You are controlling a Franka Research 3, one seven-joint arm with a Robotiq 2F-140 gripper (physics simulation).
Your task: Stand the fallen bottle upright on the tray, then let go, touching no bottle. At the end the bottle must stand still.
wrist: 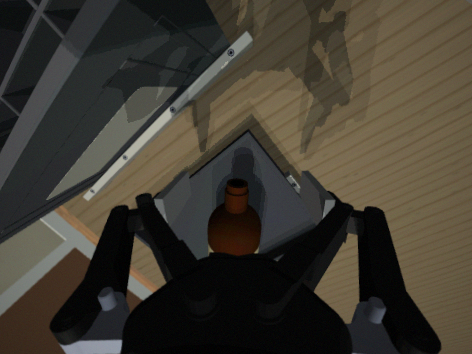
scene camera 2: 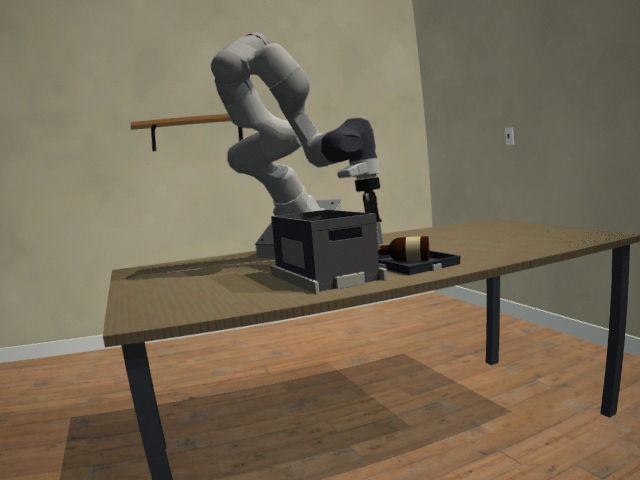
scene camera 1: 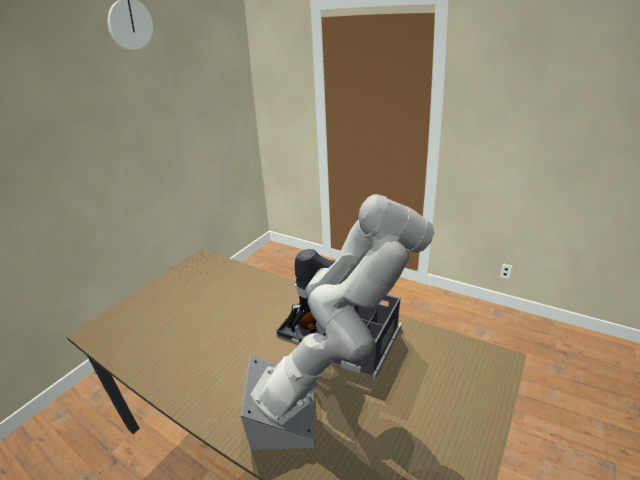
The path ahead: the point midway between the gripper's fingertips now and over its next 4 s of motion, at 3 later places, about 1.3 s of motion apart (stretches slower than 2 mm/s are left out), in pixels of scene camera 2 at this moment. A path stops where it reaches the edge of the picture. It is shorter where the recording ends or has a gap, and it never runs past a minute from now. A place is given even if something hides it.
My gripper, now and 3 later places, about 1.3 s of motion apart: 376, 247; 384, 254; 382, 246; 391, 237
